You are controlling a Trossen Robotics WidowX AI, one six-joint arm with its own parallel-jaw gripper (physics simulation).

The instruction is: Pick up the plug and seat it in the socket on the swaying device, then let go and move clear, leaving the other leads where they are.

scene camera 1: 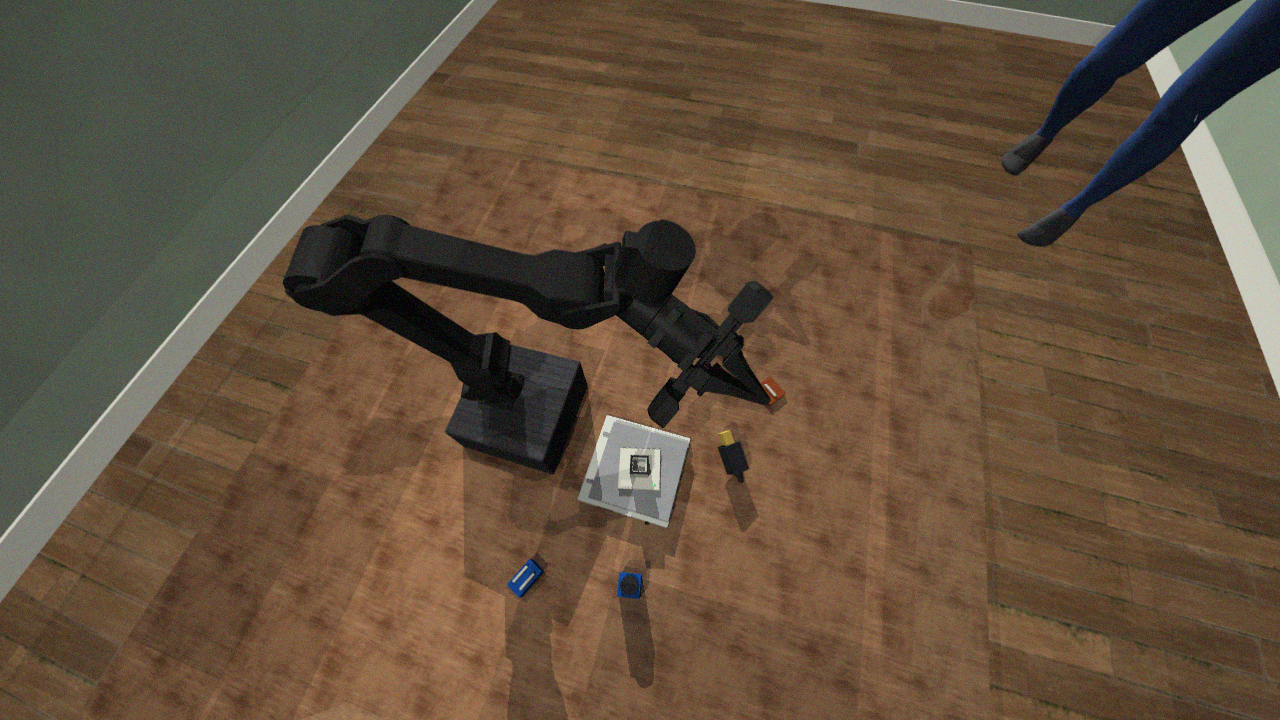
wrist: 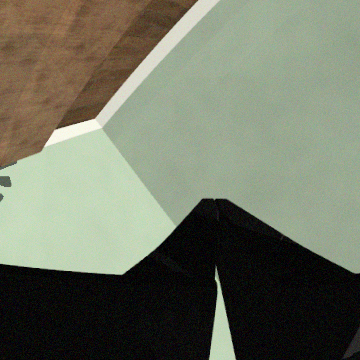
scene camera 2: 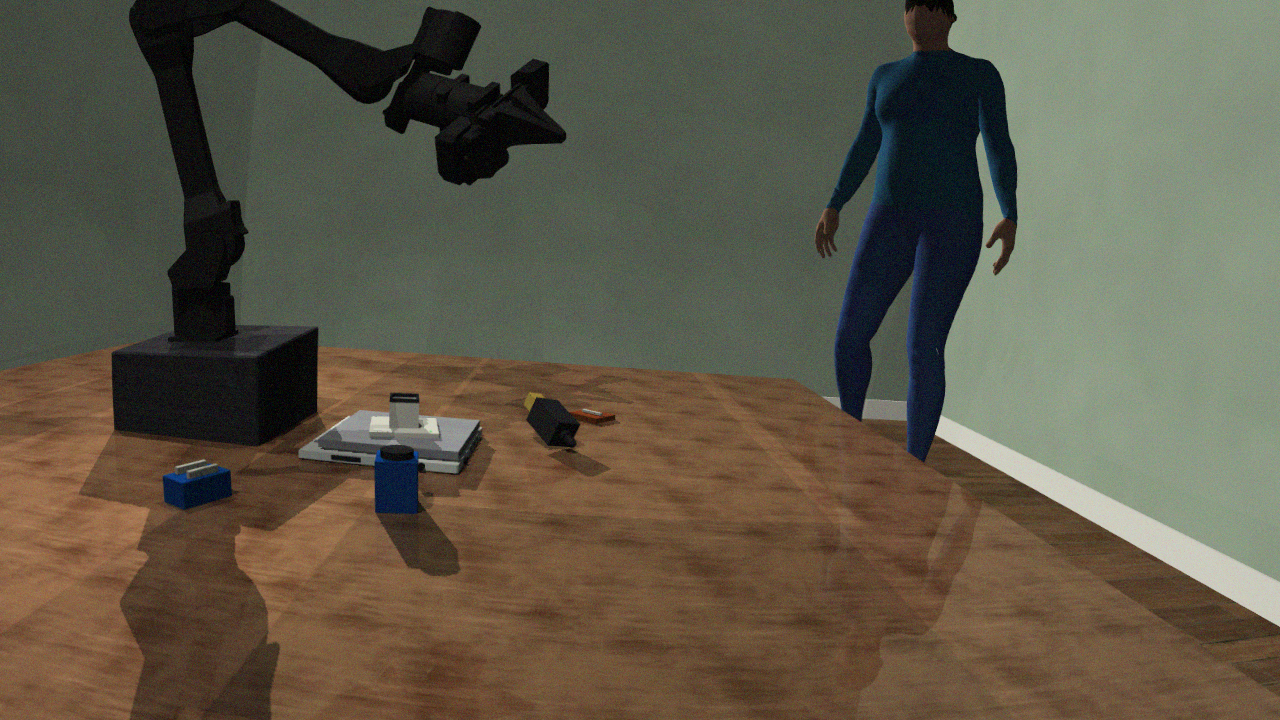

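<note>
The plug, a black block with a yellow tip (scene camera 1: 733,456) (scene camera 2: 552,421), is at the table to the right of the device, tilted in scene camera 2; whether it fully rests there is unclear. The device, a flat grey and white slab (scene camera 1: 611,435) (scene camera 2: 344,436), bears a raised pale socket with a dark rim (scene camera 1: 639,464) (scene camera 2: 404,411). My gripper (scene camera 1: 767,402) (scene camera 2: 563,137) (wrist: 212,210) is shut and empty, its tips touching. It hangs high above the table, well apart from the plug. The plug does not show in the wrist view.
A blue block with two white strips (scene camera 1: 525,578) (scene camera 2: 196,486) and a blue block with a round black top (scene camera 1: 630,585) (scene camera 2: 396,481) stand in front of the device. A small orange-red block (scene camera 1: 773,391) (scene camera 2: 593,415) lies beyond the plug. A person (scene camera 2: 930,152) stands behind the table.
</note>
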